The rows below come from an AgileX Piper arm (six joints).
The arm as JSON. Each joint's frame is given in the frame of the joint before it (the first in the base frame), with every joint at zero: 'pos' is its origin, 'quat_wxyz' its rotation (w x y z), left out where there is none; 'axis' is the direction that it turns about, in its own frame. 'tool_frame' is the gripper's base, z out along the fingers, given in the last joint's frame.
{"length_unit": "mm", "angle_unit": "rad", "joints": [
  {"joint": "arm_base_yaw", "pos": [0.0, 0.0, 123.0], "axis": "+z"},
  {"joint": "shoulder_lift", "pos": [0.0, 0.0, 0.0], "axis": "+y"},
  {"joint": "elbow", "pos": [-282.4, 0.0, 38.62], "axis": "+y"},
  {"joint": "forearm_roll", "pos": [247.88, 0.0, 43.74], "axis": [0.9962, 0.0, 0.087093]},
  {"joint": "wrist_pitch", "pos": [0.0, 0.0, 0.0], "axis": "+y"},
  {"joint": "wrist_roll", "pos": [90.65, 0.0, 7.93], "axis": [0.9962, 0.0, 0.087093]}
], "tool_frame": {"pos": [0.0, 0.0, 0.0], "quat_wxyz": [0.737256, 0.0, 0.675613, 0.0]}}
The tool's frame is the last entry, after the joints.
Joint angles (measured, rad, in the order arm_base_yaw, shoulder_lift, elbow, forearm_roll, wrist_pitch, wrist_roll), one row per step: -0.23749, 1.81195, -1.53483, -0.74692, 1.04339, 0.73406; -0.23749, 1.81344, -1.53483, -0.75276, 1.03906, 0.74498; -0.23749, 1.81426, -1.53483, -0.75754, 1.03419, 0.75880; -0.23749, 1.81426, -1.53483, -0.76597, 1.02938, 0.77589; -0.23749, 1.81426, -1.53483, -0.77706, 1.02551, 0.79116; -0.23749, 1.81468, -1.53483, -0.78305, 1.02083, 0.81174; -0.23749, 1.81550, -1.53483, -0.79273, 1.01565, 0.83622; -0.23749, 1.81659, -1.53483, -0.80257, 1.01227, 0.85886; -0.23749, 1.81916, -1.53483, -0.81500, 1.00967, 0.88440
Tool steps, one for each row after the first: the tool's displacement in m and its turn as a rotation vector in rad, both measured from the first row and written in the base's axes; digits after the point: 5 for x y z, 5 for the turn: 0.00061, -0.00035, -0.00020, -0.00294, -0.00762, -0.00381; 0.00117, -0.00061, -0.00017, -0.00434, -0.01847, -0.00948; 0.00156, -0.00104, 0.00036, -0.00857, -0.03145, -0.01669; 0.00187, -0.00162, 0.00102, -0.01566, -0.04200, -0.02257; 0.00234, -0.00191, 0.00126, -0.01649, -0.05744, -0.03260; 0.00291, -0.00241, 0.00156, -0.01971, -0.07475, -0.04408; 0.00337, -0.00295, 0.00172, -0.02337, -0.08931, -0.05530; 0.00401, -0.00369, 0.00144, -0.02845, -0.10342, -0.06827
